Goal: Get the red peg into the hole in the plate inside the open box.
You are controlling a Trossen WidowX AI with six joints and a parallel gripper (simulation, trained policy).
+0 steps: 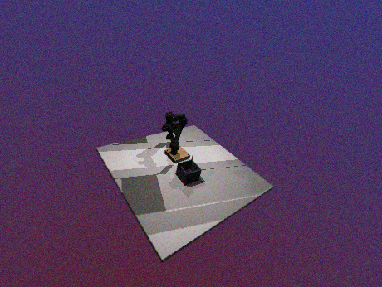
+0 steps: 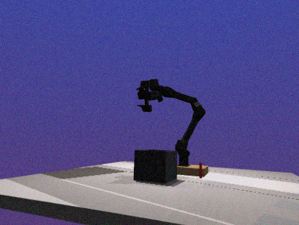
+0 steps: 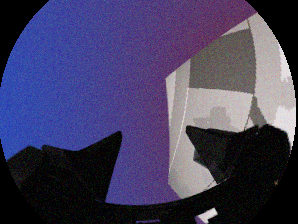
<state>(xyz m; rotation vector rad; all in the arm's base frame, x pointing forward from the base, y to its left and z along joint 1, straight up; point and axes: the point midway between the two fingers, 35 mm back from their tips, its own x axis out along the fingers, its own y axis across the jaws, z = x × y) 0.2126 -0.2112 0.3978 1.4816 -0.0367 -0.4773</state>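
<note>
My gripper tip is 39 cm above the red peg, 35 cm to the right of it and 8 cm past it. Round my gripper tip: grey plate 38 cm below, 15 cm to the left, 9 cm ahead.
</note>
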